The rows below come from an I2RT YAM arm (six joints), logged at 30 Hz.
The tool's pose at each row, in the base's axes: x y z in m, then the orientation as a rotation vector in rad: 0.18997 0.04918 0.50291 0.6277 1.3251 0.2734; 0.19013 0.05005 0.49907 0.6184 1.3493 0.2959; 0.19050 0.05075 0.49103 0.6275 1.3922 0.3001; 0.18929 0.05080 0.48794 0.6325 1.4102 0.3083; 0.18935 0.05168 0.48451 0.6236 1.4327 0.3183; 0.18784 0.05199 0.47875 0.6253 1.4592 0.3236; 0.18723 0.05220 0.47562 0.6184 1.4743 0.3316; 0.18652 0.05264 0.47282 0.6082 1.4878 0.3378; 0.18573 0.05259 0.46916 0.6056 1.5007 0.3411; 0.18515 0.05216 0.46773 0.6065 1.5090 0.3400; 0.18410 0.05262 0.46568 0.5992 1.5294 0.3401; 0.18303 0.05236 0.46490 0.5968 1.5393 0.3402; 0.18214 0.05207 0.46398 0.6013 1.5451 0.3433; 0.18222 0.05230 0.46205 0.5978 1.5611 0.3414; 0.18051 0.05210 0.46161 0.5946 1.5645 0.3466
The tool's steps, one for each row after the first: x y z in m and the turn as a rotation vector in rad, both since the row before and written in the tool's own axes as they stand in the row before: 0.00363 -0.00146 -0.00050 -0.0127 0.0295 0.0050; 0.00701 -0.00398 -0.00056 0.0149 0.0412 -0.0002; 0.00234 -0.00193 -0.00134 0.0036 0.0193 0.0049; 0.00330 -0.00127 -0.00025 -0.0058 0.0240 -0.0031; 0.00469 -0.00330 -0.00164 0.0052 0.0263 -0.0004; 0.00262 -0.00173 -0.00062 -0.0051 0.0165 -0.0019; 0.00248 -0.00136 -0.00073 -0.0067 0.0145 -0.0048; 0.00292 -0.00224 -0.00067 -0.0001 0.0130 -0.0017; 0.00090 -0.00125 -0.00045 0.0034 0.0074 -0.0015; 0.00189 -0.00095 -0.00102 0.0006 0.0190 -0.0078; 0.00046 -0.00082 -0.00097 0.0010 0.0093 -0.0030; 0.00058 -0.00089 -0.00077 0.0026 0.0064 0.0038; 0.00172 -0.00088 0.00019 0.0032 0.0143 -0.0059; 0.00024 -0.00069 -0.00162 -0.0041 0.0048 0.0005
